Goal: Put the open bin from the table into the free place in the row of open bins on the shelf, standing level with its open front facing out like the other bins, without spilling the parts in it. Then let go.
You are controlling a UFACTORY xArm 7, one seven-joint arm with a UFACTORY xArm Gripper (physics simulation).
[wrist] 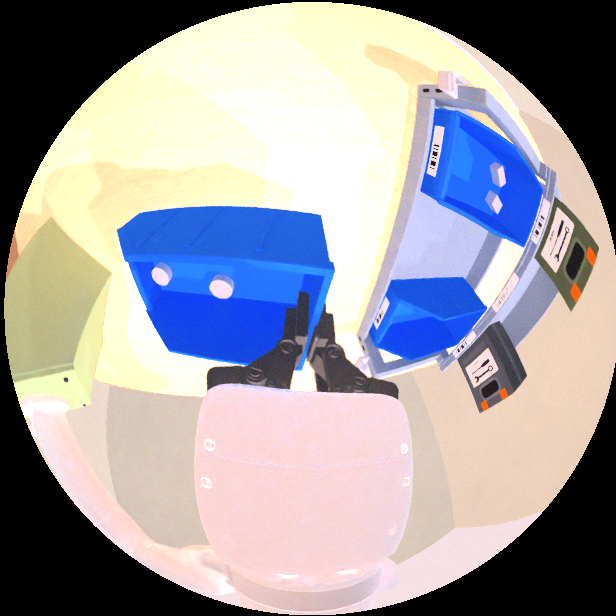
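Observation:
A blue open bin (229, 281) fills the middle left of the wrist view, with two pale round parts (189, 280) inside it. My gripper (310, 321) is shut on the bin's right side wall, one black finger on each side of it. To the right stands the pale grey shelf (459, 229). It holds one blue bin (482, 172) with two pale parts at the top and another blue bin (425, 316) at the bottom. A bare gap (453, 241) lies between those two bins.
Two grey tool cases with orange marks, one (566, 252) and another (491, 373), sit beyond the shelf's right side. A pale green block (51, 321) lies at the far left. White labels run along the shelf's rails.

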